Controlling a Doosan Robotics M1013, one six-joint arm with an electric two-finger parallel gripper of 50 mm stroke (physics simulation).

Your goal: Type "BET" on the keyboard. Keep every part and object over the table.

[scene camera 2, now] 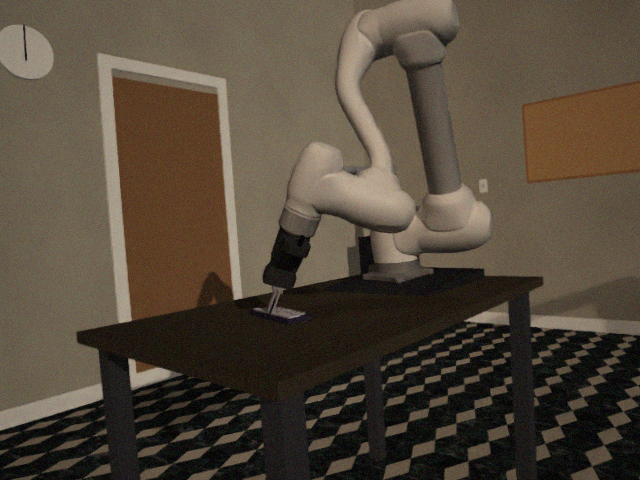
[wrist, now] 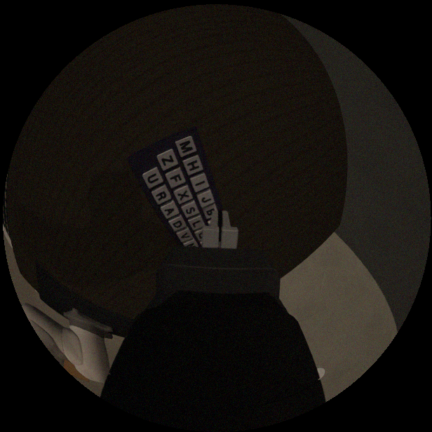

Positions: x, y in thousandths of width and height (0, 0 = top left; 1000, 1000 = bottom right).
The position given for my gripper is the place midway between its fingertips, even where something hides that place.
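There is my gripper (scene camera 2: 421, 649), and the wrist view shows me the gripper (wrist: 508, 508) as well. I also see a keyboard (wrist: 404, 402).
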